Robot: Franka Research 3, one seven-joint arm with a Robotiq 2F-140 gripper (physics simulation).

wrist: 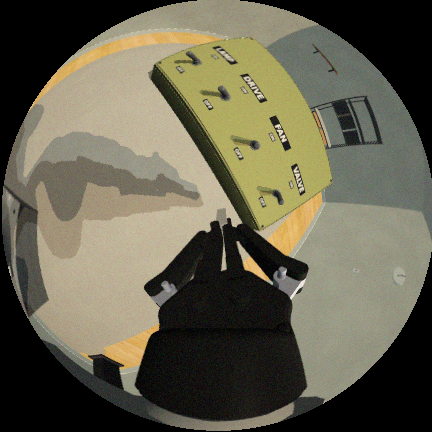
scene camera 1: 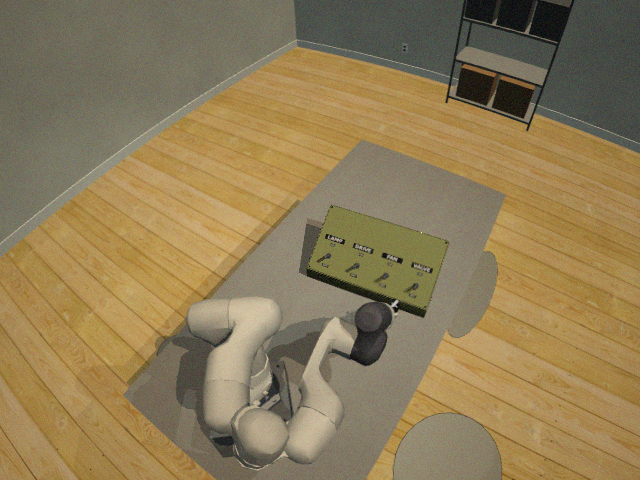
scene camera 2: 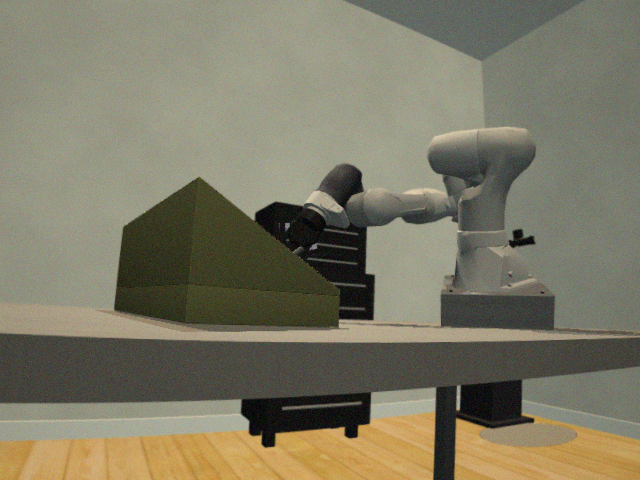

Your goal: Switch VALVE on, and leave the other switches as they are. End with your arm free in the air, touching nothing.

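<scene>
The green sloped switch box (scene camera 1: 385, 235) (scene camera 2: 242, 263) (wrist: 200, 107) carries four levers. The VALVE lever (scene camera 1: 412, 288) (wrist: 278, 196), at the right end in scene camera 1, leans toward its OFF plate. The LAMP lever (scene camera 1: 324, 256) (wrist: 193, 58), DRIVE lever (scene camera 1: 353, 267) (wrist: 223, 93) and FAN lever (scene camera 1: 382, 277) (wrist: 255, 145) lean the same way. My gripper (scene camera 1: 395, 303) (wrist: 222, 215) is shut and empty. Its tips are by the box's low front edge, below and slightly left of the VALVE lever in scene camera 1. The box partly hides them in scene camera 2; contact cannot be told.
The box stands on a grey table (scene camera 1: 418, 180) (scene camera 2: 310, 364). The arm's base (scene camera 2: 496, 310) is on the low-edge side of the box. A shelf unit (scene camera 1: 549, 67) stands by the wall, and a black drawer cabinet (scene camera 2: 368, 297) stands behind the table.
</scene>
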